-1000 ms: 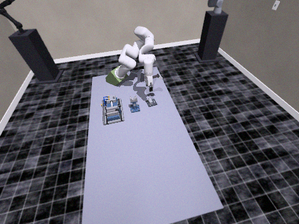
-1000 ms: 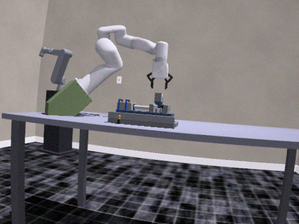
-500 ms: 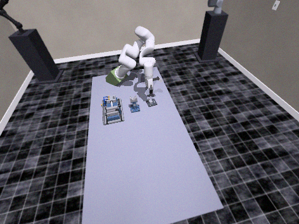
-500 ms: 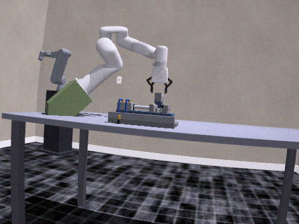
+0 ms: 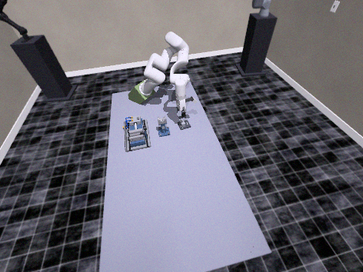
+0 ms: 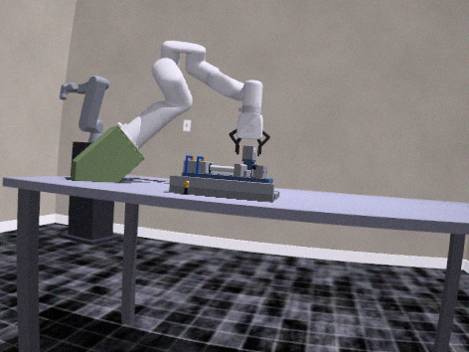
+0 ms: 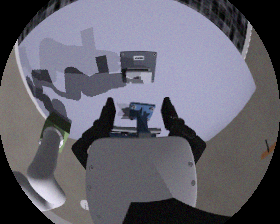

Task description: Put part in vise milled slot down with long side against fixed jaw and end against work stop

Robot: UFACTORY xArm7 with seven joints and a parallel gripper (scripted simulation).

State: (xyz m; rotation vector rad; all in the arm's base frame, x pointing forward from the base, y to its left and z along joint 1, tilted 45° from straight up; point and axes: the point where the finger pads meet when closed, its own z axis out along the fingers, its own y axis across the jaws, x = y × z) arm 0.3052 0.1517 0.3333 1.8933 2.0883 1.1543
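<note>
Right now the part is 10 mm to the left of my hand and 120 mm below it. From my hand the other things lie so: air cylinder 20 mm behind, 380 mm to the right, 70 mm below; blue vise bed 70 mm ahead, 370 mm to the right, 110 mm below.
</note>
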